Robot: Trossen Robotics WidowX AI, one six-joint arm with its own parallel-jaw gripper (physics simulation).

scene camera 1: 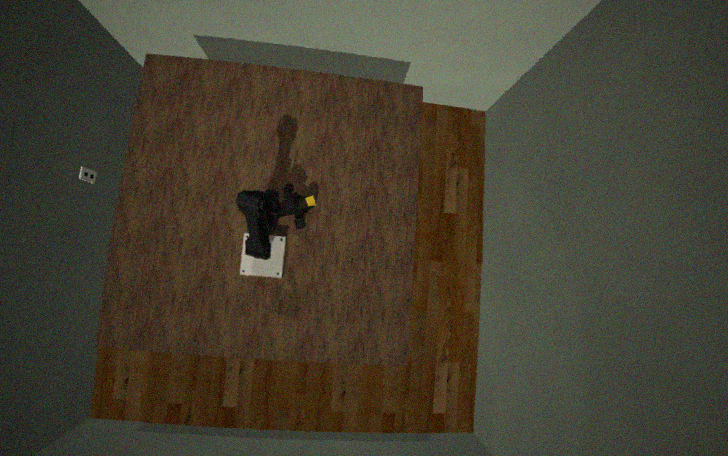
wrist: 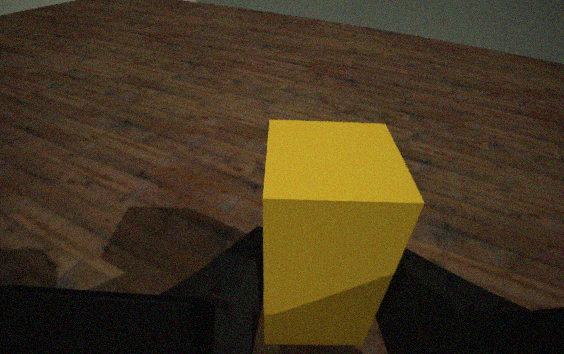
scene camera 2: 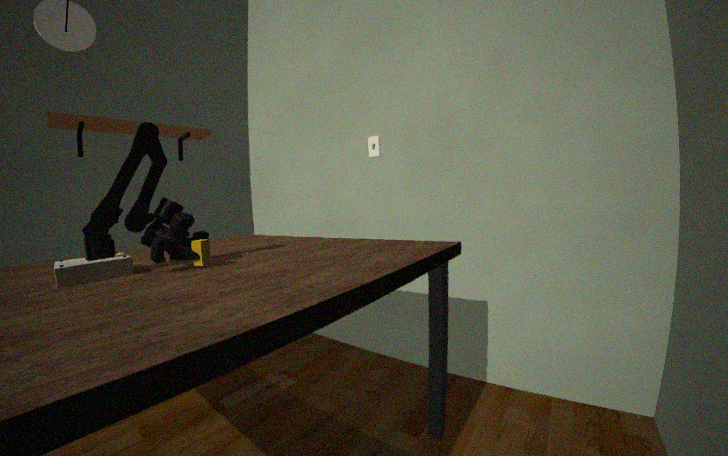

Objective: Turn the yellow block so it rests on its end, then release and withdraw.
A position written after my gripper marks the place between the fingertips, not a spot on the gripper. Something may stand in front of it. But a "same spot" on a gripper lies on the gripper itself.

Labels:
my gripper: scene camera 1; wrist; scene camera 2 204, 256
same spot on my gripper: (wrist: 223, 300) = (scene camera 1: 301, 198)

